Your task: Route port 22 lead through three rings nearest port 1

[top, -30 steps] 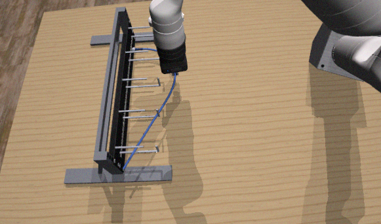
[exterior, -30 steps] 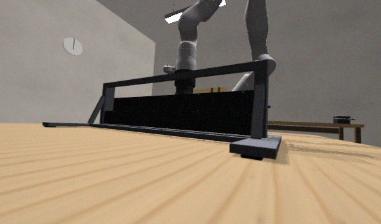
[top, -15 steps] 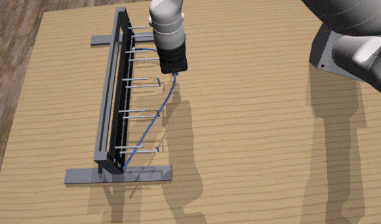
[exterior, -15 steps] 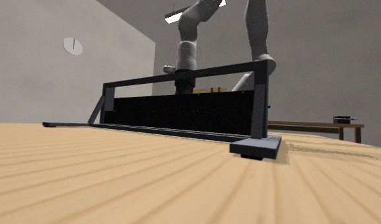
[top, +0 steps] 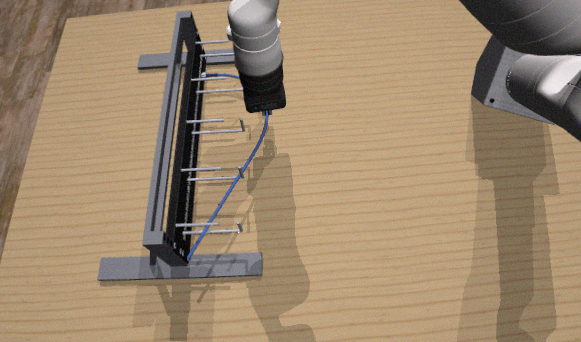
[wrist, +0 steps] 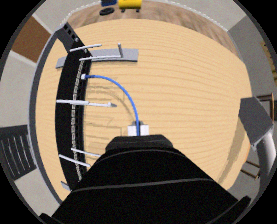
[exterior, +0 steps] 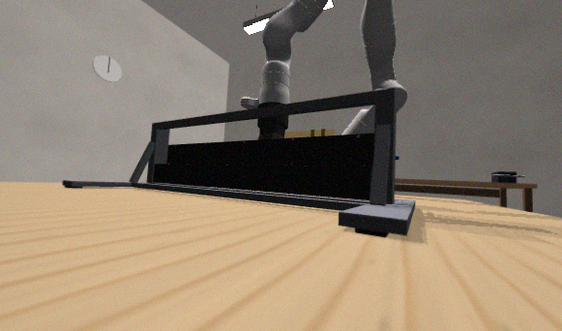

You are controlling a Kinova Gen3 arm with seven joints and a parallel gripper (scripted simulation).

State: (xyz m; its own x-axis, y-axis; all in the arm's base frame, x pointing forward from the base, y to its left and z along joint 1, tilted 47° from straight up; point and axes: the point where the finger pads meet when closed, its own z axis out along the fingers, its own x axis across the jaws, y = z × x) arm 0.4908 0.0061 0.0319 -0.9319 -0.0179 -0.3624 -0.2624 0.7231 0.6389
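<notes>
Now: the rack 15 cm ahead of my hand, 9 cm to the left of it and 2 cm above it.
</notes>
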